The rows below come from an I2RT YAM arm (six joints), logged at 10 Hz.
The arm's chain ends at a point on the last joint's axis. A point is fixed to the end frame.
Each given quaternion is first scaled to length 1.
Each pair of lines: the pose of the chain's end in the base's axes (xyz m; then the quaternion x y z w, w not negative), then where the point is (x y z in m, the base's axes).
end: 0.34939 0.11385 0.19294 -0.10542 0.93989 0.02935 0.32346
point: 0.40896 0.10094 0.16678
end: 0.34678 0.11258 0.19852 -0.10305 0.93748 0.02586 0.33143
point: 0.40670 0.09919 0.17343
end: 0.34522 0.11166 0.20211 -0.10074 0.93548 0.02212 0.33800
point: 0.40540 0.09776 0.17793
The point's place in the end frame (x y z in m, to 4 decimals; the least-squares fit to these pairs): -0.0274 -0.0252 0.0549
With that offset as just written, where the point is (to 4 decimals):
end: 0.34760 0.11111 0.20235 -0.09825 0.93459 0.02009 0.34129
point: 0.4079 0.0968 0.1786
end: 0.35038 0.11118 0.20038 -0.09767 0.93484 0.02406 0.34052
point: 0.4106 0.0972 0.1764
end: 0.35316 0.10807 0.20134 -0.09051 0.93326 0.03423 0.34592
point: 0.4135 0.0943 0.1775
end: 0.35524 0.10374 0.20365 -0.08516 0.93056 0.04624 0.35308
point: 0.4159 0.0905 0.1802
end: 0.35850 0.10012 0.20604 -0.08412 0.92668 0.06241 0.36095
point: 0.4196 0.0882 0.1831
